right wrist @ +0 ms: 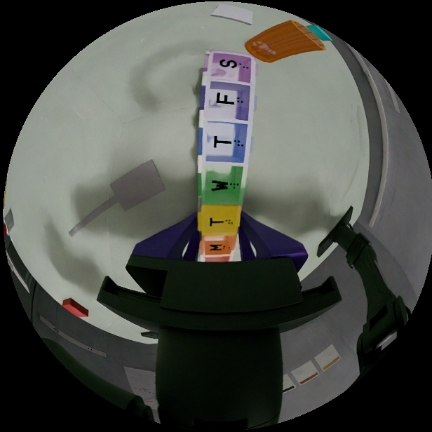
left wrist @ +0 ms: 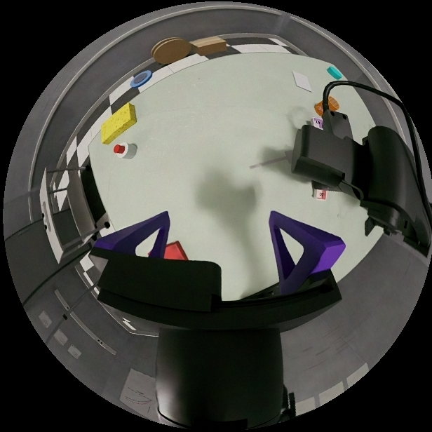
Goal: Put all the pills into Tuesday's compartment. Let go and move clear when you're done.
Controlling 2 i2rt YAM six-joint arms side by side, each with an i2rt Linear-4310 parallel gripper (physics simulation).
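Note:
The weekly pill organizer (left wrist: 317, 121) (right wrist: 225, 142) has a row of coloured, lettered compartments, and their lids look shut. Its yellow T compartment (right wrist: 218, 220), between the green W and the orange M, lies between my right fingertips. My right gripper (right wrist: 219, 216) is shut on the organizer across its sides; its fingers are hidden behind the arm in the left wrist view. An orange translucent bottle (left wrist: 327, 106) (right wrist: 289, 42) is near the S end, with pale pinkish pills (right wrist: 263, 47) showing inside. My left gripper (left wrist: 219, 216) is open and empty, away from the organizer.
A grey spatula-like tool (left wrist: 270, 162) (right wrist: 137, 185) lies beside the organizer. A teal cap (left wrist: 334, 72) (right wrist: 320, 33) and a white card (left wrist: 301, 81) (right wrist: 232, 14) are near the bottle. A yellow sponge (left wrist: 118, 123), a red-capped bottle (left wrist: 127, 150) and a red block (left wrist: 176, 251) (right wrist: 75, 307) are elsewhere.

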